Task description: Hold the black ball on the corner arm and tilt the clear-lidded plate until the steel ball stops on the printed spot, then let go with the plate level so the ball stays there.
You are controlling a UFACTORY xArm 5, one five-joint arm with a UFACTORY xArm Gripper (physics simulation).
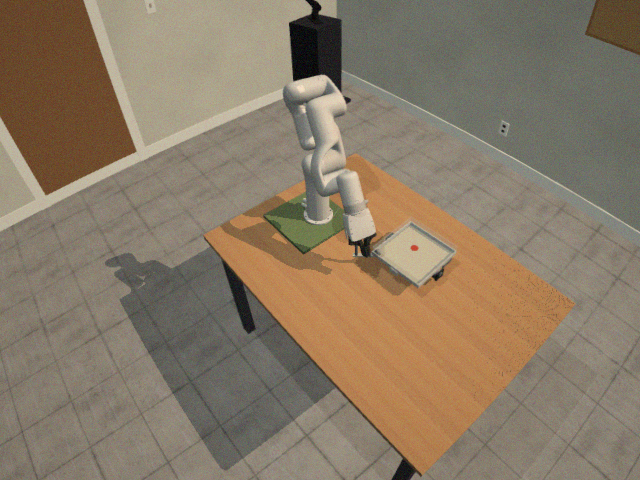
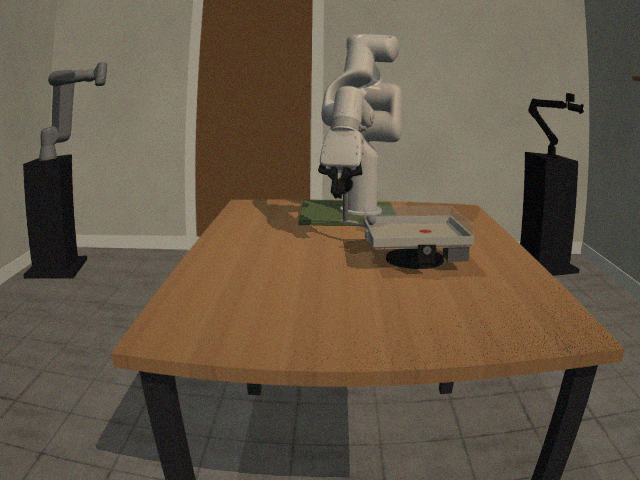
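The plate [image 1: 437, 269] [image 2: 413, 241] has a pale floor, grey rim and clear lid, and looks nearly level. Its red printed spot [image 1: 414, 248] [image 2: 425, 231] is uncovered near the middle. A grey round shape [image 2: 371, 219] shows at the corner by the arm; I cannot tell if it is the steel ball. The corner arm's thin upright post [image 1: 355, 251] [image 2: 345, 207] stands left of the plate. My gripper [image 1: 366, 253] [image 2: 337, 194] is shut, with nothing between its fingertips, right beside the post's top. The black ball [image 2: 347, 184] is hard to tell from the dark fingers there.
The plate rests on a round black base [image 2: 398, 257] on the wooden table [image 1: 361, 330] [image 2: 310, 310]. A grey block [image 2: 456, 253] hangs under its right side. A green mat [image 1: 305, 238] [image 2: 323, 212] lies under the robot's base, behind the gripper.
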